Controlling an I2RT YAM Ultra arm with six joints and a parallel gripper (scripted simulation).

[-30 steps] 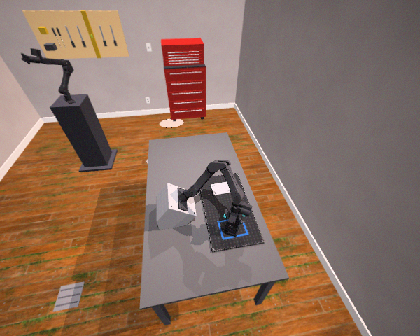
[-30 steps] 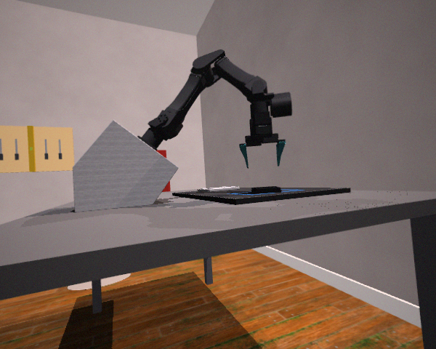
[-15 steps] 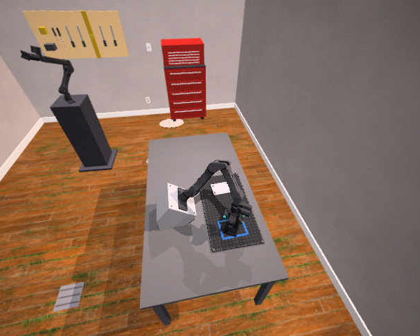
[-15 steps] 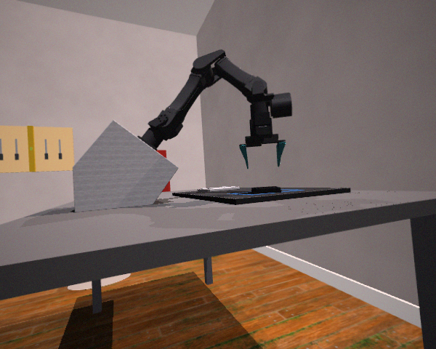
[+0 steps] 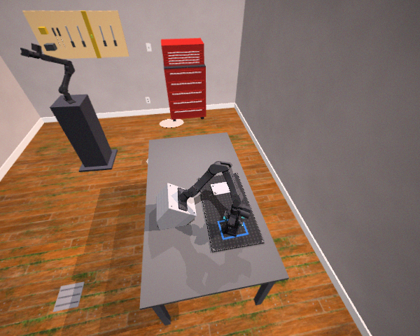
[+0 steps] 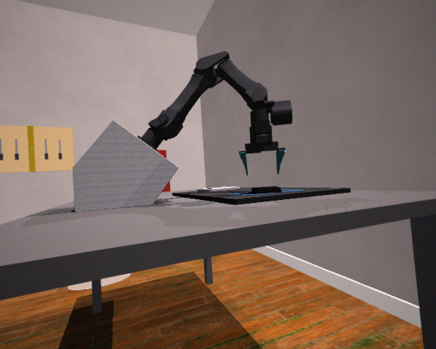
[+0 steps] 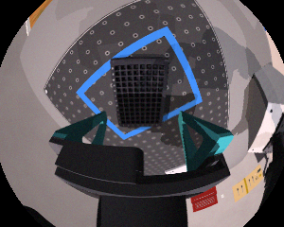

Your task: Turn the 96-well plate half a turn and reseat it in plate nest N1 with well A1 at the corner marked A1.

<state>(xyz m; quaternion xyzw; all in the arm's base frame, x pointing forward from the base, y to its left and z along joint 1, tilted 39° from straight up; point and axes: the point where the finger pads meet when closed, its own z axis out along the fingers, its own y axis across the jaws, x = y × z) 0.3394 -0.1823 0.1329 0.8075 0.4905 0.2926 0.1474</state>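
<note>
Right now my hand is 6 cm above the dark 96-well plate. The rest, counted from my hand: white plate nest N1: 2 cm behind, 38 cm to the left, 6 cm below.
</note>
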